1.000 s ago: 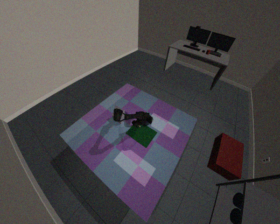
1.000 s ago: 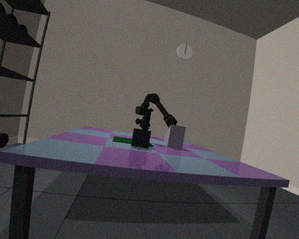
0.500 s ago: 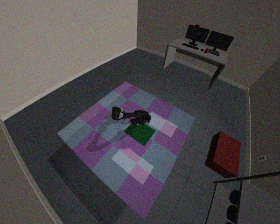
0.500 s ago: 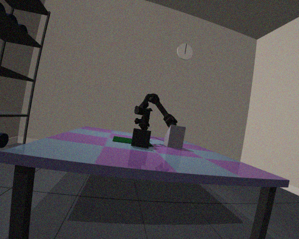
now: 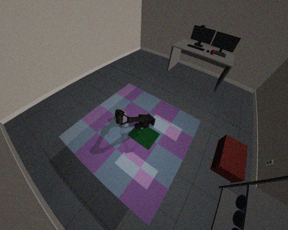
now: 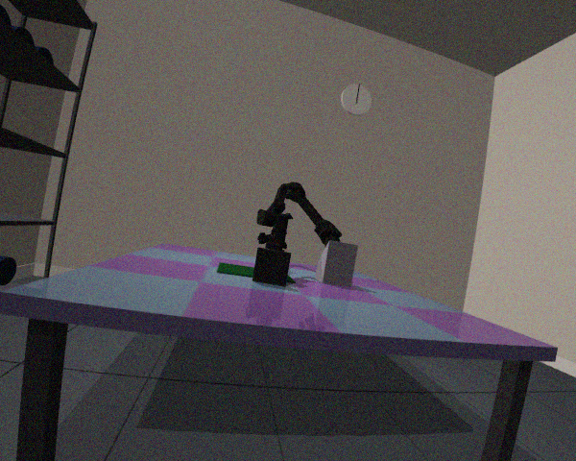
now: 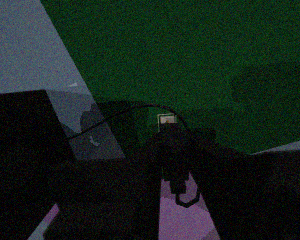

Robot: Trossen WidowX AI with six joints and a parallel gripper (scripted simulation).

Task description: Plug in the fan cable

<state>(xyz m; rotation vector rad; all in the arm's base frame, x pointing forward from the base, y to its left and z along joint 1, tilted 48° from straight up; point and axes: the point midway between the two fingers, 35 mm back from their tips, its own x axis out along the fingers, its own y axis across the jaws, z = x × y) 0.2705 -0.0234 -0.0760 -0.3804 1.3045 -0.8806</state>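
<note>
Now: the dark fan plug 1 cm behind my gripper tip and 1 cm above it. From my gripper tip the other things lie so: white four-pin fan header 4 cm below, 1 cm behind; green board 6 cm to the right, 6 cm below, 6 cm ahead; black fan 13 cm to the left, 3 cm ahead, 2 cm above.
</note>
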